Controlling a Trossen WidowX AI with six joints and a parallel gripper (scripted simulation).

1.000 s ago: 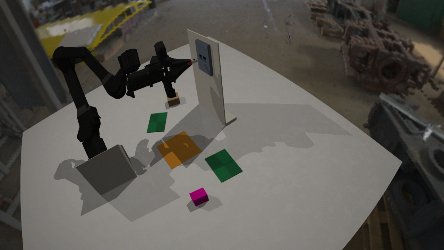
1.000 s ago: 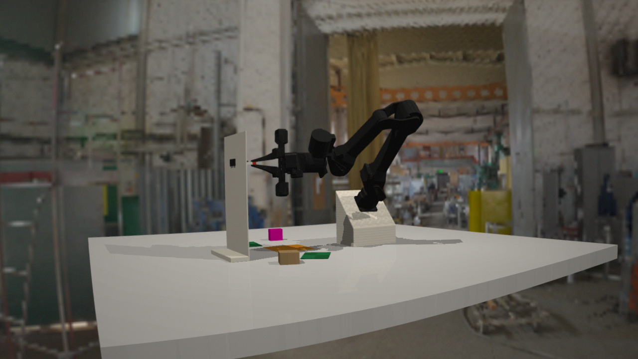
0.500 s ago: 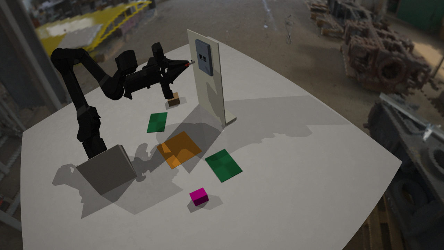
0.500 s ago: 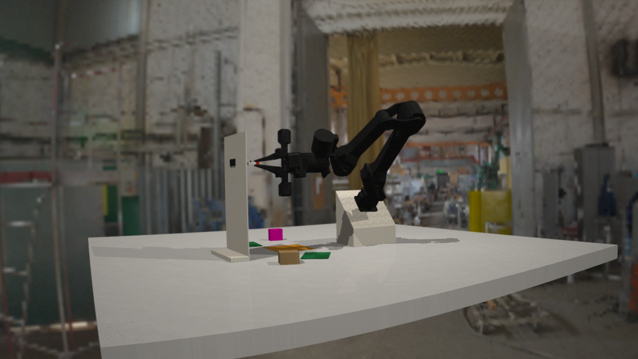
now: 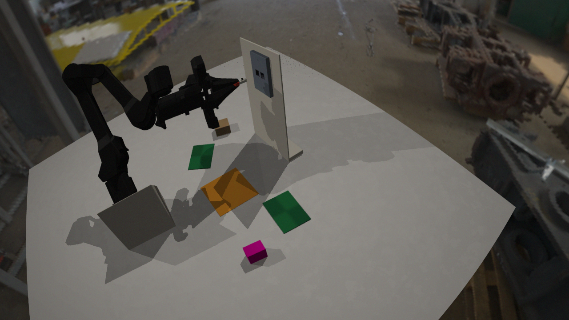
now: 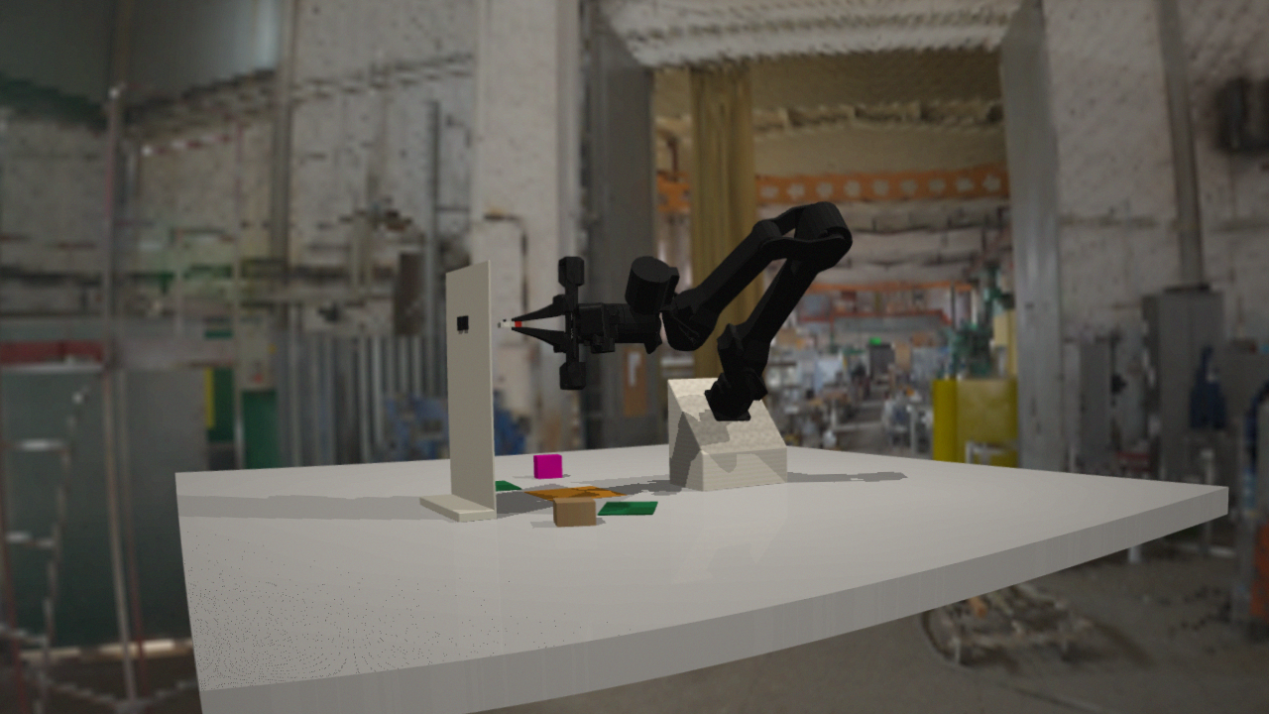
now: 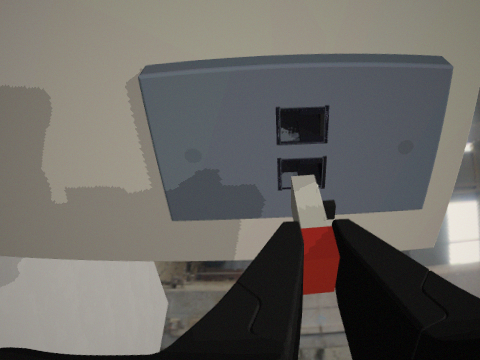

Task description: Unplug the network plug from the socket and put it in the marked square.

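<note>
Now: the orange marked square 11 cm behind my gripper tip, 7 cm to the right of it and 26 cm below it. From my gripper tip the other things lie so: brown cube (3 cm behind, 17 cm to the left, 24 cm below); then upright panel (7 cm ahead, 10 cm below); then network plug (right at my gripper tip).
</note>
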